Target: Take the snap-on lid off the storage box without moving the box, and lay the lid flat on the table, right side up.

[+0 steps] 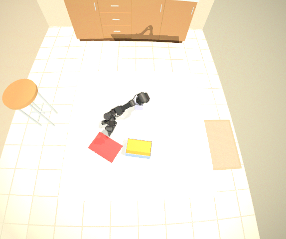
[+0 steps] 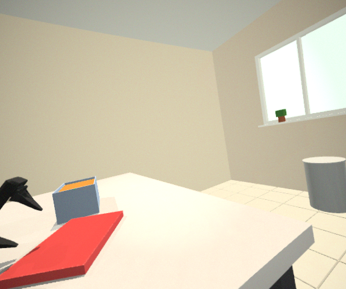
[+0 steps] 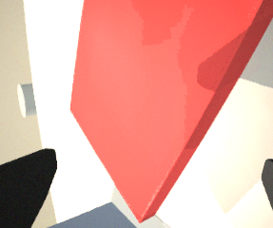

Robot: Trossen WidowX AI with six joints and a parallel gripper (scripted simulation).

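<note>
Now: the red lid 100 mm ahead of my gripper tip, 50 mm below it and 40 mm to the right of it. Round my gripper tip: storage box 250 mm to the left, 100 mm ahead, 10 mm below.
</note>
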